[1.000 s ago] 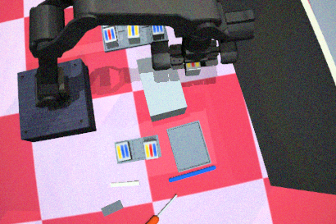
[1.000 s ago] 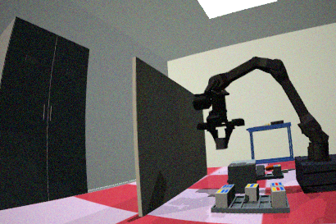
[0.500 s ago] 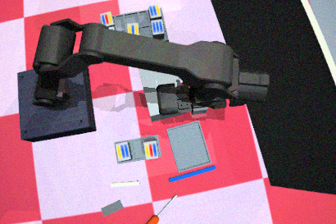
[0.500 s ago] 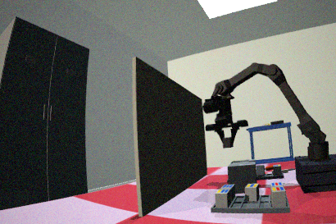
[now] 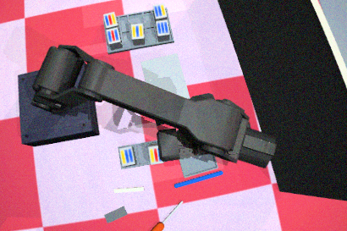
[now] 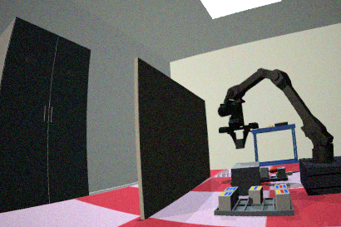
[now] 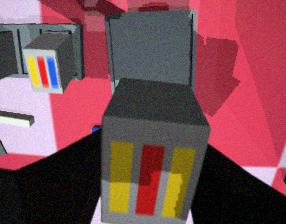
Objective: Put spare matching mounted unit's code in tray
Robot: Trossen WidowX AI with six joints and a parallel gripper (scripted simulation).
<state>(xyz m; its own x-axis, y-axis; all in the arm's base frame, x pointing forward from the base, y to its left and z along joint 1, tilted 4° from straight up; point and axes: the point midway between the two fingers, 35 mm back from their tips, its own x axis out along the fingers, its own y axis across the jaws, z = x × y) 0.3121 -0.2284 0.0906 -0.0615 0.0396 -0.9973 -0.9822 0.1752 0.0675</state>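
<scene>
Now: gripper tip 160 mm above the grey tray. Also, from my gripper tip: tall black panel: 220 mm ahead, 160 mm to the left, 60 mm above; then plain grey box: 30 mm behind, 180 mm to the left, 120 mm below; then holder: 140 mm behind, 30 mm to the left, 160 mm below.
</scene>
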